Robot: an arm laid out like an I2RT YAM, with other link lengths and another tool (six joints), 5 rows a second.
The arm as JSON. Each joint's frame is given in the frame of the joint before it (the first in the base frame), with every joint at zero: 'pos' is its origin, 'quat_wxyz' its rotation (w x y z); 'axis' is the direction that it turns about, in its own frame. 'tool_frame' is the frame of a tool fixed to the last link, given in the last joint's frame.
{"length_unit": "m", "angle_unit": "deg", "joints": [
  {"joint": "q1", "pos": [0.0, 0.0, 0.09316], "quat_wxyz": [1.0, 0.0, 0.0, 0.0], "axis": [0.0, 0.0, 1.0]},
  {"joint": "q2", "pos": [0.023, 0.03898, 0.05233], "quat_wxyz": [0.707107, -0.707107, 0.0, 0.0], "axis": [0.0, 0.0, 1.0]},
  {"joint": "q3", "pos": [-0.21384, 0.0, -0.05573], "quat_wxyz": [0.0, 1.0, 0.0, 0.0], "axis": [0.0, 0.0, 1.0]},
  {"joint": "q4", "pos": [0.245, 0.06, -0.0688], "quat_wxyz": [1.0, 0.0, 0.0, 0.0], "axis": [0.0, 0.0, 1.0]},
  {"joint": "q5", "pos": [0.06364, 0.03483, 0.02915], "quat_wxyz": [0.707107, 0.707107, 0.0, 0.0], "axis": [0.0, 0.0, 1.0]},
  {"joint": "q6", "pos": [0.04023, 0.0, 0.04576], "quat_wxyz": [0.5, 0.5, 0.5, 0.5], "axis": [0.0, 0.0, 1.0]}
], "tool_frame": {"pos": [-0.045, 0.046, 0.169], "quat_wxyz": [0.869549, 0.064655, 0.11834, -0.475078]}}
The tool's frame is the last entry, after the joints.
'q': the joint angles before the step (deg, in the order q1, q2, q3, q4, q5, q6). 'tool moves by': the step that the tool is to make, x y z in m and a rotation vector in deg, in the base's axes. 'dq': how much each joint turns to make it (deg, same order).
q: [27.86, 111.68, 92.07, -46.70, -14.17, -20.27]
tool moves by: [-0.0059, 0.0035, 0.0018, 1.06, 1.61, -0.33]
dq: [0.00, -0.01, -0.01, -0.67, -1.42, 1.01]
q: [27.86, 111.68, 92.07, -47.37, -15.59, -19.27]
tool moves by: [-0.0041, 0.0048, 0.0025, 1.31, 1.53, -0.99]
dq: [0.00, 0.00, 0.01, -0.27, -1.34, 1.71]
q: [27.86, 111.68, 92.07, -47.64, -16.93, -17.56]
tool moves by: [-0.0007, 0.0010, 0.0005, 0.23, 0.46, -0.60]
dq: [0.00, 0.01, 0.01, -0.08, -0.16, 0.74]
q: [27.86, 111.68, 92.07, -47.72, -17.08, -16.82]
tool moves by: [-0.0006, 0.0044, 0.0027, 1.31, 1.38, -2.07]
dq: [-0.19, 0.01, 0.00, 0.16, -0.94, 2.54]
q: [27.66, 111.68, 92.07, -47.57, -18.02, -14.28]
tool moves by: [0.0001, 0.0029, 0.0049, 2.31, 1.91, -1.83]
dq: [-1.04, -0.01, -0.01, 0.00, -2.39, 1.98]
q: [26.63, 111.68, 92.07, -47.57, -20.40, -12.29]
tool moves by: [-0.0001, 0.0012, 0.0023, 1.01, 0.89, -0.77]
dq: [-0.45, 0.01, 0.01, -0.05, -1.08, 0.85]
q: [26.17, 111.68, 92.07, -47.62, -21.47, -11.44]
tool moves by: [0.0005, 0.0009, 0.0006, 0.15, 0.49, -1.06]
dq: [-0.03, -0.01, 0.00, 0.04, 0.08, 1.17]
